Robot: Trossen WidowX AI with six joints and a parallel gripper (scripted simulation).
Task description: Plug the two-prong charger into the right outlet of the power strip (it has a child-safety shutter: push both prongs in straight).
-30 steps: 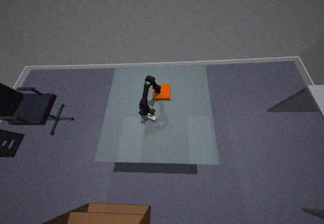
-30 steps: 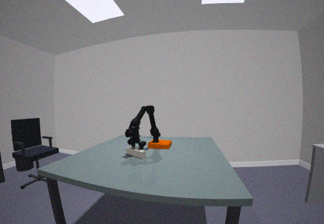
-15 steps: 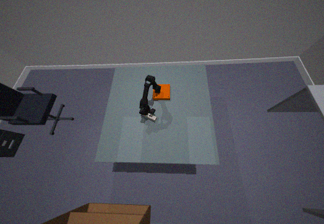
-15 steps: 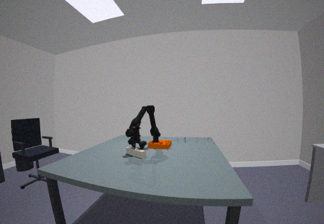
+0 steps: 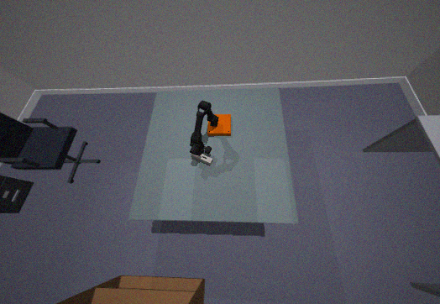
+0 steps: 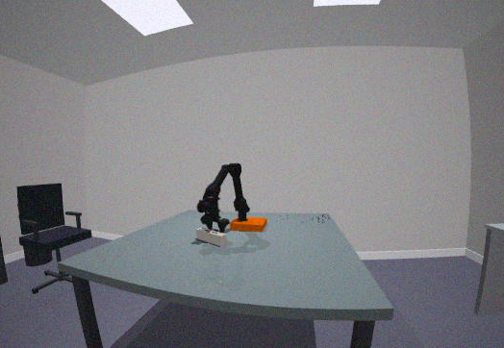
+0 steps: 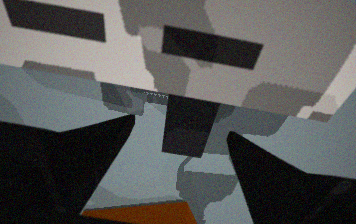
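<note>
My gripper tip is now 3 cm short of the black two-prong charger, 1 cm to the left of it and 1 cm below it.
</note>
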